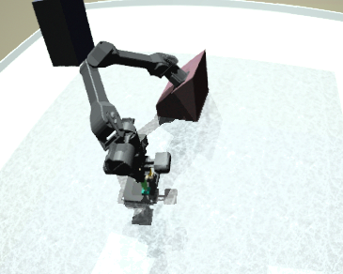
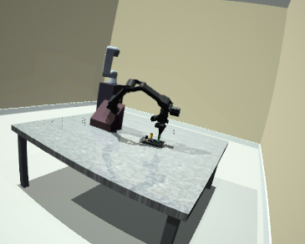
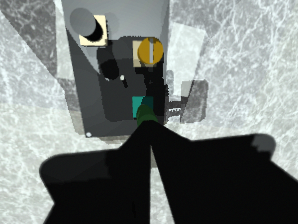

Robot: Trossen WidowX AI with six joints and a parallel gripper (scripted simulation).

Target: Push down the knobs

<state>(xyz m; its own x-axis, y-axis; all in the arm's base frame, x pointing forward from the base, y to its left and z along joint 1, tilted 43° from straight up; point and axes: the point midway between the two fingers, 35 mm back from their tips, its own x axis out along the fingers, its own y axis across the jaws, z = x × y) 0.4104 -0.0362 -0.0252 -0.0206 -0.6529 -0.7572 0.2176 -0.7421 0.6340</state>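
My gripper tip is now 20 mm above the green knob. The rest, counted from my gripper tip: yellow knob (60 mm behind, 20 mm below, 10 mm to the right).
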